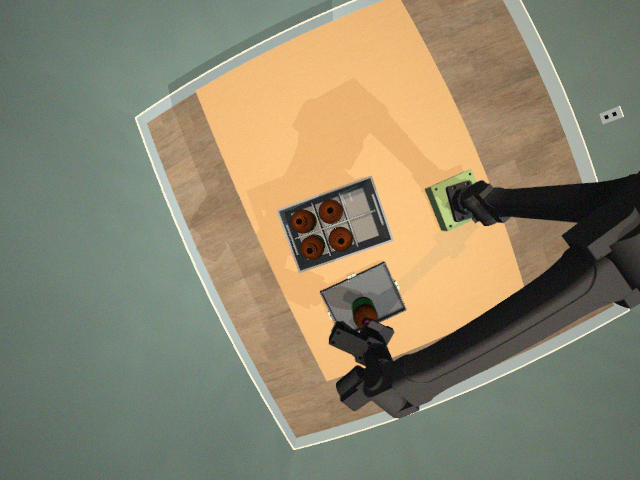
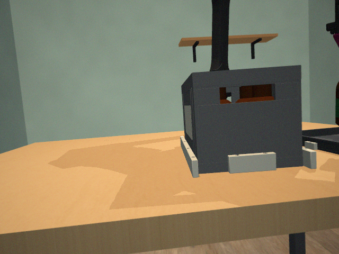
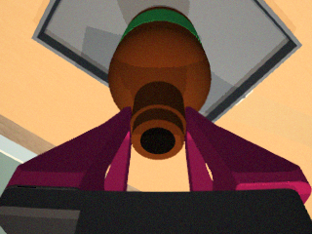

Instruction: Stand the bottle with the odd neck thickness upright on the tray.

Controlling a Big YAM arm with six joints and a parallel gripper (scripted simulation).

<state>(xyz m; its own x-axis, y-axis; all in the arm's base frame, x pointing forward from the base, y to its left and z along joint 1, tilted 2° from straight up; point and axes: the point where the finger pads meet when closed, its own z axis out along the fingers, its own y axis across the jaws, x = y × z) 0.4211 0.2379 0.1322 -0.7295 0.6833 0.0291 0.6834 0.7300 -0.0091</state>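
Right now the grey tray is 18 cm below my hand, 1 cm to the right of it and 1 cm behind it. From my hand the other things lie so: dark grey crate (29 cm to the right, 11 cm below).
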